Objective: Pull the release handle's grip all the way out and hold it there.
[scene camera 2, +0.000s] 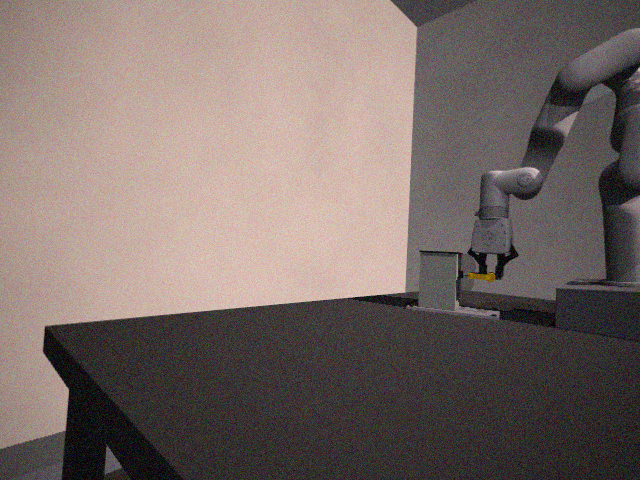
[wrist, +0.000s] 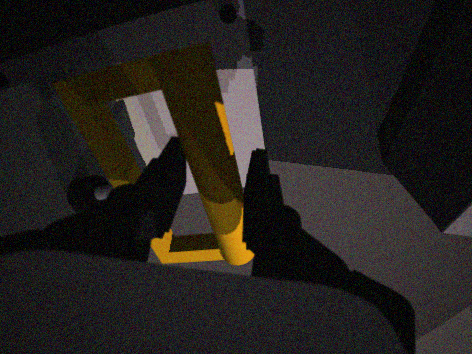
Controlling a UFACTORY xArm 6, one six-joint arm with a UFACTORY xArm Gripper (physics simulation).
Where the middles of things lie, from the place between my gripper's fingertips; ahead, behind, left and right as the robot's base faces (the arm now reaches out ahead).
Now: hand 100 mm above the base plate (wrist: 228,35), 90 mm short of it and 30 mm to the right of it.
